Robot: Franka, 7 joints.
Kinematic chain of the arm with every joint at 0, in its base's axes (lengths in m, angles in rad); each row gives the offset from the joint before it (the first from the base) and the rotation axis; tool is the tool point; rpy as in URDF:
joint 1: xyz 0 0 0.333 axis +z
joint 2: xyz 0 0 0 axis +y
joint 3: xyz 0 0 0.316 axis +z
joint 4: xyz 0.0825 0 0 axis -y
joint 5: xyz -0.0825 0 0.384 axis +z
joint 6: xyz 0 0 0 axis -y
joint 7: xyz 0.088 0 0 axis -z
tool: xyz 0 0 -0.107 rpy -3.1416 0 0
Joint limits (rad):
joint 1: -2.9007..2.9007
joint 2: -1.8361..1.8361
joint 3: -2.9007..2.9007
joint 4: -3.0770..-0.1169
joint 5: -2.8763..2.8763
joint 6: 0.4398..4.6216
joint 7: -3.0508..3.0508
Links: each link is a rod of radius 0.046 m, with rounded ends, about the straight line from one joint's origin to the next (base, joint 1, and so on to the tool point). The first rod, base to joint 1, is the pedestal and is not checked.
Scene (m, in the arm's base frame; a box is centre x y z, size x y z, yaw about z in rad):
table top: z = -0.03
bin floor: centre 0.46 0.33 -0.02 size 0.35 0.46 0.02 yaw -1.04
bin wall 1: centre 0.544 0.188 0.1 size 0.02 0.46 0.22 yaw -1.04
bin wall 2: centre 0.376 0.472 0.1 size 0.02 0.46 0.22 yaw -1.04
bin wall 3: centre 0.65 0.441 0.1 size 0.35 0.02 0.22 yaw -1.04
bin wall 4: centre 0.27 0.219 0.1 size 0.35 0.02 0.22 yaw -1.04
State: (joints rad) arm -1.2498 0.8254 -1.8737 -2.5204 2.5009 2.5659 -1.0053
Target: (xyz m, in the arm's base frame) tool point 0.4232 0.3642 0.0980
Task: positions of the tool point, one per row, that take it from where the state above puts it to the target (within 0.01 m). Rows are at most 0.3 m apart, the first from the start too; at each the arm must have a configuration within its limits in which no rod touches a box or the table.
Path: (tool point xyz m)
1: -0.4136 0.1989 0.4385
2: -0.2835 0.3837 0.4587
3: -0.0654 0.4989 0.4451
4: 0.1933 0.4969 0.3981
5: 0.4232 0.3642 0.3254
6: 0.4337 0.3702 0.2143
7: 0.4232 0.3642 0.0980

